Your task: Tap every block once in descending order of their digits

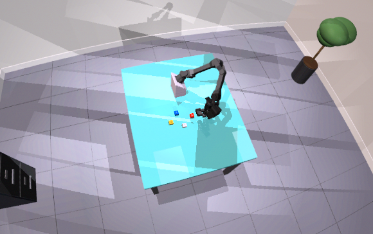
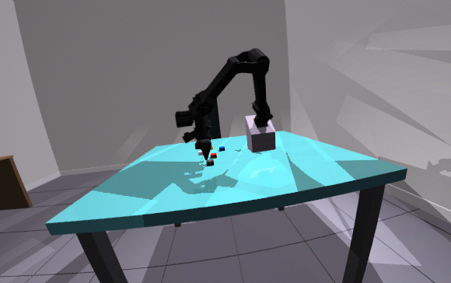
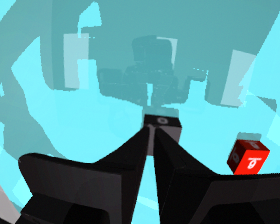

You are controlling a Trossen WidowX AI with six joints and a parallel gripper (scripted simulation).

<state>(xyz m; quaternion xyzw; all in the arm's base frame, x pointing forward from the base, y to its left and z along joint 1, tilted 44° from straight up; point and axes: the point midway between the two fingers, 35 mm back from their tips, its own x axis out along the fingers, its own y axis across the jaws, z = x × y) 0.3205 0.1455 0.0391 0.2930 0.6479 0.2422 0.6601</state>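
Now: the dark block 10 mm behind my gripper tip, 10 mm to the right of it and 20 mm below it. Also, from my gripper tip: blue block 100 mm behind, 220 mm to the right, 20 mm below; white block 20 mm ahead, 190 mm to the right, 20 mm below; red block 40 mm behind, 110 mm to the right, 20 mm below.
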